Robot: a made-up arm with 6 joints. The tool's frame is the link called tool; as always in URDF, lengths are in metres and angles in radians. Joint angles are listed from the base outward.
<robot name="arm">
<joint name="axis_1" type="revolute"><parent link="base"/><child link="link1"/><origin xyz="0.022 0.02 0.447" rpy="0 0 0"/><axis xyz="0 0 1"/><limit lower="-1.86" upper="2.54"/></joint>
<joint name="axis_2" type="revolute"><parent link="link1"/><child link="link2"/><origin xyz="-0.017 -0.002 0.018" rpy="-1.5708 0 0"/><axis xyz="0 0 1"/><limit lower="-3.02" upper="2.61"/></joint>
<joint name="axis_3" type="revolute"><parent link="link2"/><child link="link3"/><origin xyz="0.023 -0.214 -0.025" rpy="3.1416 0 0"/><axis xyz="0 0 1"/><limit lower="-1.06" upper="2.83"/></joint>
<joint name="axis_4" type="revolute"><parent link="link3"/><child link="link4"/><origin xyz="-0.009 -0.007 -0.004" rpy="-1.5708 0 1.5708"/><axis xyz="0 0 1"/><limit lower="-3.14" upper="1.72"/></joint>
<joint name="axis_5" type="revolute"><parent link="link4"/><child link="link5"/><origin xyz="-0.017 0.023 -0.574" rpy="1.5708 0 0"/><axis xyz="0 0 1"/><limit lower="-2.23" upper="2.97"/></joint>
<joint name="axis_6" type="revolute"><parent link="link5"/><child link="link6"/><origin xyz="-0.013 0.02 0.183" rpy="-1.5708 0 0"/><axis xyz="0 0 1"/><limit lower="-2.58" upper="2.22"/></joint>
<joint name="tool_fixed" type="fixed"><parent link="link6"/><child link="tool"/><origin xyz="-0.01 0.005 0.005" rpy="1.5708 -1.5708 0"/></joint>
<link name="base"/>
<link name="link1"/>
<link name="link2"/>
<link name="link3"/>
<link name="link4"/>
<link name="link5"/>
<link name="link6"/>
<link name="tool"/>
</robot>
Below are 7 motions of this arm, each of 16 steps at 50 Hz.
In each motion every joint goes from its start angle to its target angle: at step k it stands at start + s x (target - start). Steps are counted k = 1, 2, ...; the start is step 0. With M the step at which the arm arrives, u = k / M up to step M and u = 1 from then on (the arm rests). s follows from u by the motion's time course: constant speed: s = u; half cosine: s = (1 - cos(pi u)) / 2; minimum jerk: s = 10 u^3 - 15 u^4 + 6 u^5.
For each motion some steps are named. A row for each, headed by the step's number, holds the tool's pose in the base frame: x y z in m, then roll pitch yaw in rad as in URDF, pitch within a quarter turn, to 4 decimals.
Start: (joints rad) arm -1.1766 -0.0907 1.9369 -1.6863 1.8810 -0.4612
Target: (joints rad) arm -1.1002 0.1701 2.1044 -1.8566 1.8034 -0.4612
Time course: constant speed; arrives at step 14
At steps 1, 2, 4, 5, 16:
1: 0.0000 0.1513 1.2788 0.6516 -0.2190 0.6479
2: 0.0040 0.1452 1.2790 0.6601 -0.2106 0.6602
4: 0.0121 0.1330 1.2792 0.6770 -0.1941 0.6851
5: 0.0162 0.1270 1.2791 0.6853 -0.1860 0.6978
16: 0.0548 0.0766 1.2738 0.7589 -0.1182 0.8183

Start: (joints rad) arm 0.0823 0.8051 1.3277 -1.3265 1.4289 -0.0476
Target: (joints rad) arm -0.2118 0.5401 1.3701 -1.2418 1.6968 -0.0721
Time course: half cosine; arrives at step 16
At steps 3, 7, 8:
3: 0.7584 0.0441 0.7622 2.5546 0.2764 1.6000
7: 0.7281 -0.0298 0.8340 2.4252 0.2421 1.3919
8: 0.7159 -0.0513 0.8555 2.3864 0.2274 1.3298

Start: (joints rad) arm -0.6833 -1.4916 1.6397 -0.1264 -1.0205 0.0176
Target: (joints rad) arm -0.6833 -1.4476 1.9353 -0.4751 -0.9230 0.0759
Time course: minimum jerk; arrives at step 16
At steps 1, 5, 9, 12, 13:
1: -0.6788 0.3636 0.5444 1.3451 1.0168 -0.8902
5: -0.6783 0.3659 0.5323 1.2737 0.9419 -0.9562
9: -0.6749 0.3729 0.5015 1.1548 0.7498 -1.0673
12: -0.6708 0.3785 0.4807 1.1041 0.6228 -1.1172
13: -0.6698 0.3797 0.4765 1.0957 0.5979 -1.1258

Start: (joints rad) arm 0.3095 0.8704 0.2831 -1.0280 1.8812 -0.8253
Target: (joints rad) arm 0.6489 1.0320 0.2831 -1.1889 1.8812 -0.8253
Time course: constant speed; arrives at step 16
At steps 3, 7, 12, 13, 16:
3: 0.5623 0.1618 0.1133 2.8598 0.5915 1.9697
7: 0.5317 0.2055 0.0892 2.9069 0.5581 2.0562
12: 0.4876 0.2537 0.0604 2.9644 0.5178 2.1600
13: 0.4781 0.2624 0.0548 2.9758 0.5100 2.1803
16: 0.4485 0.2866 0.0384 3.0097 0.4869 2.2399

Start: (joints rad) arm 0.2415 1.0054 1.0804 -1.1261 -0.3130 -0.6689
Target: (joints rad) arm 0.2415 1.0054 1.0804 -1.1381 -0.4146 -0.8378
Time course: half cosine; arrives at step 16
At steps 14, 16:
14: 0.7384 0.1286 0.4492 2.7389 -0.0986 -2.5274
16: 0.7384 0.1285 0.4493 2.7317 -0.1000 -2.5237

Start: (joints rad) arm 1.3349 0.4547 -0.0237 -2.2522 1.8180 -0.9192
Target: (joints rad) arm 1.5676 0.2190 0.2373 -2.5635 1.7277 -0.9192
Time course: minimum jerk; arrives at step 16
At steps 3, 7, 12, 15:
3: 0.0520 0.6073 0.3042 2.9086 -0.4714 2.3356
7: 0.0028 0.6476 0.4110 2.7868 -0.6601 2.4620
12: -0.0821 0.6617 0.5875 2.5080 -0.9311 2.7866
15: -0.0989 0.6572 0.6233 2.4278 -0.9780 2.8805

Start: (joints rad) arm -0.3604 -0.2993 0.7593 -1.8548 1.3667 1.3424
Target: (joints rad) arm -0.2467 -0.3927 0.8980 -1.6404 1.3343 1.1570
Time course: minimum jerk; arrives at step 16
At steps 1, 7, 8, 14, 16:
1: 0.3845 -0.0439 1.1052 -2.8805 0.0427 1.5559
7: 0.3439 -0.0270 1.1367 -3.0243 0.1158 1.5258
8: 0.3308 -0.0225 1.1458 -3.0692 0.1358 1.5147
14: 0.2717 -0.0068 1.1808 3.0201 0.2060 1.4592
16: 0.2697 -0.0064 1.1819 3.0135 0.2080 1.4571

